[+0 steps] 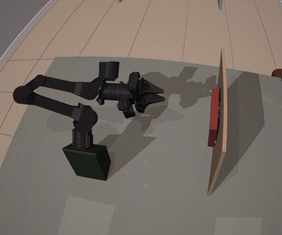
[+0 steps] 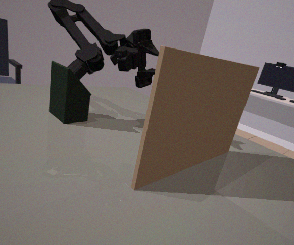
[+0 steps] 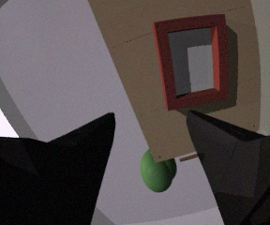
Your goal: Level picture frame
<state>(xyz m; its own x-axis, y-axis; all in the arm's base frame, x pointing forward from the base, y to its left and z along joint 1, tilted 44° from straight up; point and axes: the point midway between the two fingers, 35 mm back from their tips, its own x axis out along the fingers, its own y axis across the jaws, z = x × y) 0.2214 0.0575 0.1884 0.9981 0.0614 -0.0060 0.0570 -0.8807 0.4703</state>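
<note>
Right now my gripper tip is 180 mm short of the red picture frame, 10 mm to the right of it and 90 mm above it. Also, from my gripper tip: tan wall board 190 mm ahead, 20 mm to the left, 100 mm below.
</note>
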